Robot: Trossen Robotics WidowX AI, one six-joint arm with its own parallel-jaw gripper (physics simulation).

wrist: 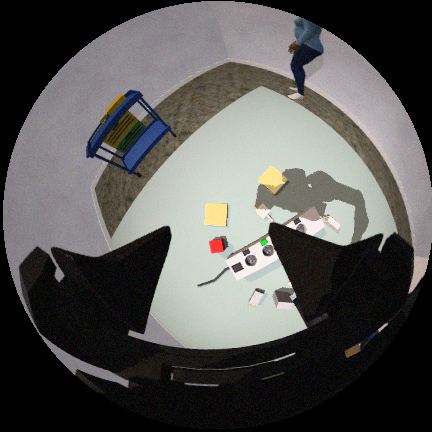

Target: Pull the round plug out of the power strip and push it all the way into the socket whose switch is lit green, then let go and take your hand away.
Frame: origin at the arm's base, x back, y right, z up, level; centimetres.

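Seen in the pictures: gripper, fingertip midpoint: (220,229); arm's base, link origin: (325,314).
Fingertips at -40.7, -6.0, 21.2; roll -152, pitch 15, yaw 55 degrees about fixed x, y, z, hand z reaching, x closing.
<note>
Pixels of each thing's top centre, then the offset from my fingertips to it, as dx, dy, dz. "spot": a spot on its surface instead.
- white power strip, surface spot: (241,269) spot: +11.4, -7.5, -28.4
- green-lit switch, surface spot: (264,242) spot: +8.6, +3.0, -28.0
- round socket, surface spot: (268,250) spot: +11.9, +2.6, -30.0
- red cube, top centre: (215,246) +0.7, -9.9, -29.3
- grey-white block, top centre: (284,305) +29.4, -3.2, -25.7
The white power strip (241,269) lies at a slant on the pale table, right of centre in the wrist view, with its black cable at the lower left end. A green-lit switch (264,242) sits beside a round socket (268,250). That socket looks empty, as does the socket (251,260) to its left. The right finger hides the strip's middle; another round socket (300,228) shows beyond it. I cannot make out the round plug; it may be behind that finger. My gripper (220,229) is open and empty, above the table.
A red cube (216,245) and two yellow pads (216,214) (272,179) lie beyond the strip. Small white pieces (262,211) (331,222) (256,297) and a grey-white block (283,298) lie around it. A blue cart (146,141) and a person (306,50) are past the table edge.
</note>
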